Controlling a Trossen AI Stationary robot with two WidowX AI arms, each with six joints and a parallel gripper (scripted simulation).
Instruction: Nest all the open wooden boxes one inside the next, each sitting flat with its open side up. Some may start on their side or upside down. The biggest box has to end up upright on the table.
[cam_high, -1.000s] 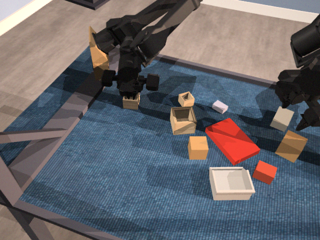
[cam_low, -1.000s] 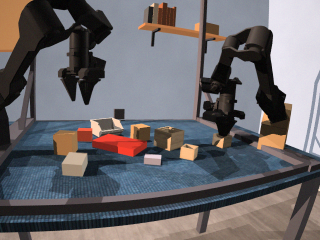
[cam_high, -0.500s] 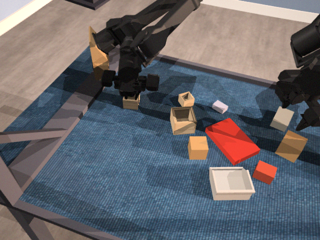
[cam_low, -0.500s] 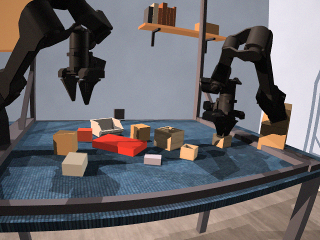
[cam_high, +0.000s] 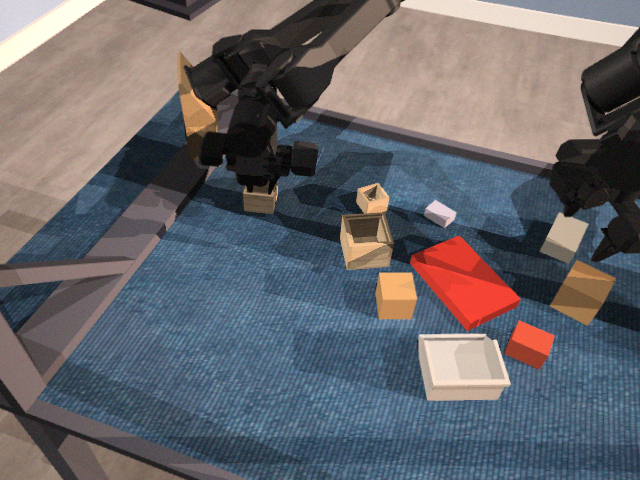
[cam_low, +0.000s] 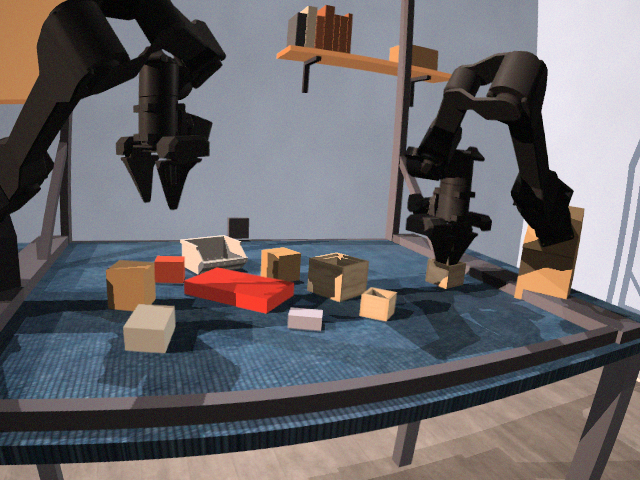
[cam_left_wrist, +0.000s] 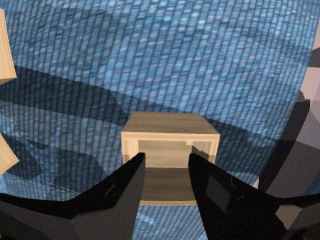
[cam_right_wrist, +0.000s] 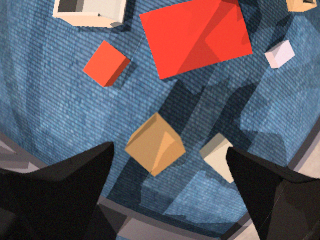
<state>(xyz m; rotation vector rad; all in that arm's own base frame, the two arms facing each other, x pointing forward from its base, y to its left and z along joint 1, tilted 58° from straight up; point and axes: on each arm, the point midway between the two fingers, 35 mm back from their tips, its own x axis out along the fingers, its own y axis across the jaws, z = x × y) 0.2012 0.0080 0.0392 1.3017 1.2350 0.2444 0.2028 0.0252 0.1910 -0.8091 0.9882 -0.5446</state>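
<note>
The flat red block lies 4 cm behind my right hand, 13 cm to the left of it and 17 cm below it. Round my right hand: beige block 14 cm ahead, 16 cm below; red cube 11 cm behind, 1 cm to the left, 16 cm below; lavender block 9 cm ahead, 21 cm to the left, 17 cm below.
</note>
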